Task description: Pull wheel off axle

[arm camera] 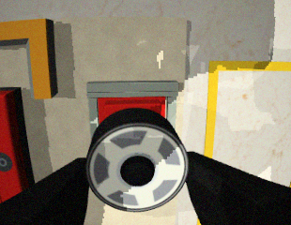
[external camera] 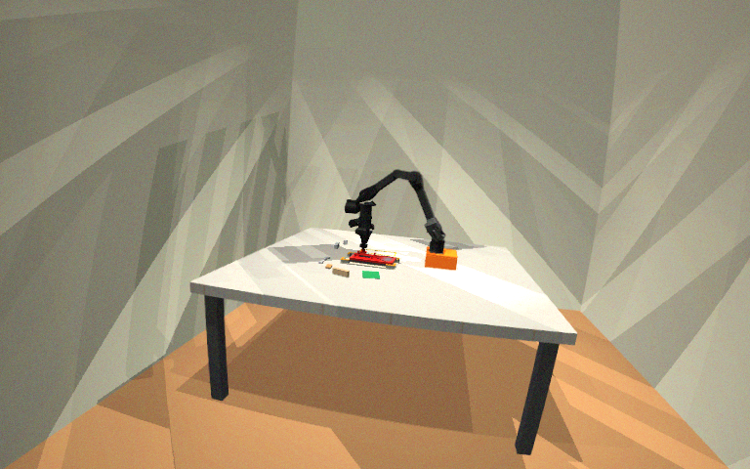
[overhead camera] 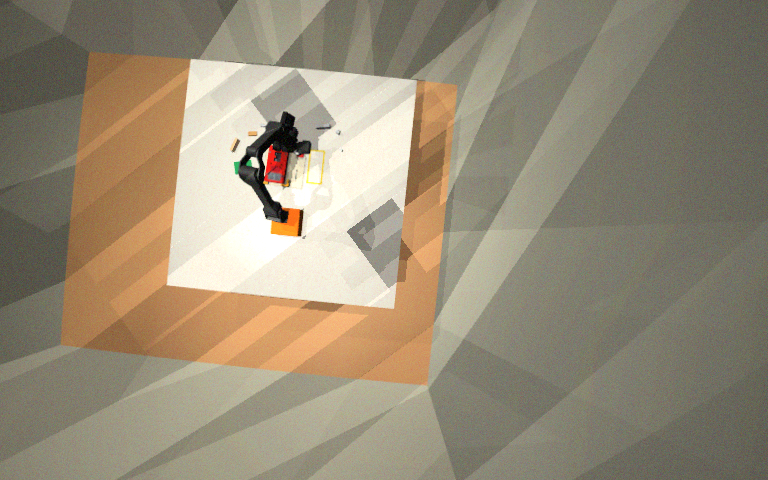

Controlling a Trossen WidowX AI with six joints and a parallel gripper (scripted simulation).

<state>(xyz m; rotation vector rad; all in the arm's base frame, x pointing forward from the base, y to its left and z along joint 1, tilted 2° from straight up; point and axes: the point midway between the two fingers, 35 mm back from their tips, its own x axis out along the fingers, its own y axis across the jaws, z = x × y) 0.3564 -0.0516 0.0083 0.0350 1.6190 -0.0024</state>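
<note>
Right now the upright axle is 1 cm below my gripper tip. The rest, counted from my gripper tip: wheel: right at my gripper tip; green patch: 32 cm to the left, 9 cm behind, 5 cm below.
</note>
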